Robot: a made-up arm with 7 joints. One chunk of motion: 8 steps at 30 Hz.
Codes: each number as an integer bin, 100 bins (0 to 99) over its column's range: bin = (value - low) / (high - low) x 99, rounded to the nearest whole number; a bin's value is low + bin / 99 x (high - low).
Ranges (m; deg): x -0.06..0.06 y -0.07..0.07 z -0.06..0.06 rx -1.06..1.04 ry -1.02..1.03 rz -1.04..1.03
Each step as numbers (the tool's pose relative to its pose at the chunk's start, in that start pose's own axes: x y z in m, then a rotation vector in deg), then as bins.
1 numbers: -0.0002 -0.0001 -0.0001 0.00 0.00 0.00
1 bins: 49 49 49 50 49 50
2 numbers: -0.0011 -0.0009 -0.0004 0.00 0.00 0.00
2 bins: 49 49 49 50 49 50
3 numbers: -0.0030 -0.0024 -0.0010 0.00 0.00 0.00
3 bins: 47 48 49 50 49 50
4 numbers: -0.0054 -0.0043 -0.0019 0.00 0.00 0.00
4 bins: 45 46 48 50 49 50
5 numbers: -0.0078 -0.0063 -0.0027 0.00 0.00 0.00
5 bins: 43 45 47 50 49 50
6 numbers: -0.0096 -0.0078 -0.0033 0.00 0.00 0.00
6 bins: 42 44 47 50 49 50
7 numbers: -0.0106 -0.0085 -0.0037 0.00 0.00 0.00
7 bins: 41 43 46 50 49 50
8 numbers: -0.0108 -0.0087 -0.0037 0.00 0.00 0.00
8 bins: 41 43 46 50 49 50
